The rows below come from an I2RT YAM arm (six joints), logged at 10 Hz.
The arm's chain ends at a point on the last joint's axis. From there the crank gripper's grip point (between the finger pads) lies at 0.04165 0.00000 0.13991 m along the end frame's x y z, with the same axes.
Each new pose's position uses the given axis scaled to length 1; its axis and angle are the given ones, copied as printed.
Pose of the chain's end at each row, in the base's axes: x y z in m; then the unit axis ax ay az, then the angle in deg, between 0 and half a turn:
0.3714 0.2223 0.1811 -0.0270 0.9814 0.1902 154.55
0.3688 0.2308 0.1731 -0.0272 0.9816 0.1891 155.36
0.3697 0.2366 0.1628 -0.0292 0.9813 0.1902 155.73
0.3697 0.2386 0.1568 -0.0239 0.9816 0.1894 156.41
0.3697 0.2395 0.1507 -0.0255 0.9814 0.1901 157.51
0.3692 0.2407 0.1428 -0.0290 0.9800 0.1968 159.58
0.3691 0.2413 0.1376 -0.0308 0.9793 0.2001 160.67
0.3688 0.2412 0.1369 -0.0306 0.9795 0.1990 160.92
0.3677 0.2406 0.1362 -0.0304 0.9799 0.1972 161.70
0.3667 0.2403 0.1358 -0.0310 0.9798 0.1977 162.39
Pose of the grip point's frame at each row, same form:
0.3915 0.2749 0.0464 -0.0270 0.9814 0.1902 154.55
0.3869 0.2831 0.0380 -0.0272 0.9816 0.1891 155.36
0.3867 0.2892 0.0277 -0.0292 0.9813 0.1902 155.73
0.3853 0.2911 0.0215 -0.0239 0.9816 0.1894 156.41
0.3825 0.2921 0.0151 -0.0255 0.9814 0.1901 157.51
0.3765 0.2950 0.0075 -0.0290 0.9800 0.1968 159.58
0.3736 0.2963 0.0025 -0.0308 0.9793 0.2001 160.67
0.3727 0.2959 0.0016 -0.0306 0.9795 0.1990 160.92
0.3696 0.2948 0.0007 -0.0304 0.9799 0.1972 161.70
0.3669 0.2946 0.0003 -0.0310 0.9798 0.1977 162.39

